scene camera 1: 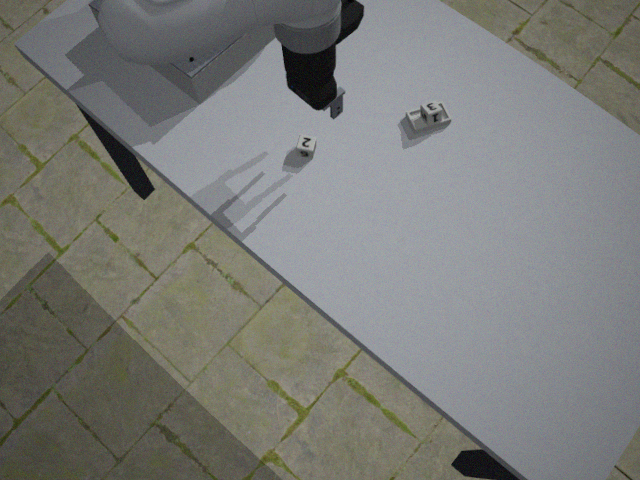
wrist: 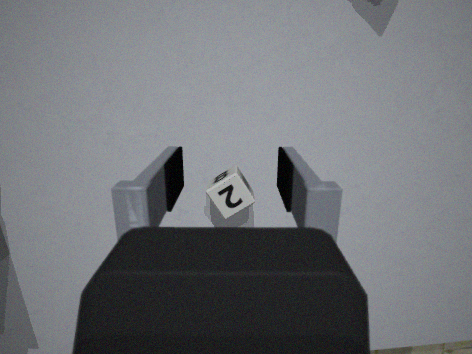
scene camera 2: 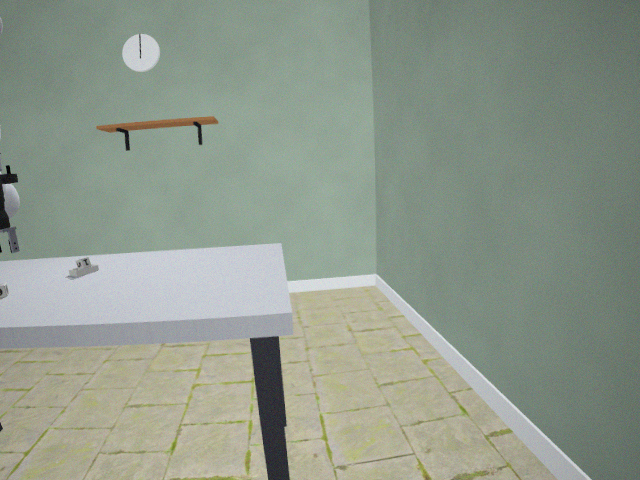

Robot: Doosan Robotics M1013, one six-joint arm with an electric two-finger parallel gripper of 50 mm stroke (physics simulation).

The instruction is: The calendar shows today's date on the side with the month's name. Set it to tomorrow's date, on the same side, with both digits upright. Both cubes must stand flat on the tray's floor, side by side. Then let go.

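Places are measured from the arm's base along level axes (x ahead, y left, z up), in metres.
Pixels of known places: gripper, between the fingertips: (scene camera 1: 324, 104) (wrist: 230, 166) (scene camera 2: 6, 252).
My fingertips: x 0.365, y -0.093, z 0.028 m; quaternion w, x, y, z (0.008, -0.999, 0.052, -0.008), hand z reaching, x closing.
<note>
Ahead of a thing's pixels: the offset from my fingertips to its top centre. Level surfaces: height alone.
A white cube {dx -0.005, dy -0.044, dz -0.073 m} (scene camera 1: 306, 145) (wrist: 230, 195) with a black 2 on top lies on the table, apart from the tray; part of it shows at the left edge of the scene camera 2 view (scene camera 2: 3, 291). Another white cube {dx +0.130, dy +0.148, dz -0.056 m} (scene camera 1: 431, 112) (scene camera 2: 83, 262) stands in the small white tray (scene camera 1: 412, 121) (scene camera 2: 75, 272), with a 3 on top and a 1 on one side. My gripper (wrist: 230, 166) is open and empty, high above the table. In the wrist view the loose cube shows between the fingers, below them and turned at an angle to them. The month's name cannot be read.
The white table {dz -0.103 m} (scene camera 1: 413, 258) (scene camera 2: 180, 289) has its long edge beyond the loose cube in the scene camera 1 view. The arm's base stands at the upper left there. A wooden shelf (scene camera 2: 157, 124) and a round clock (scene camera 2: 141, 52) hang on the wall.
</note>
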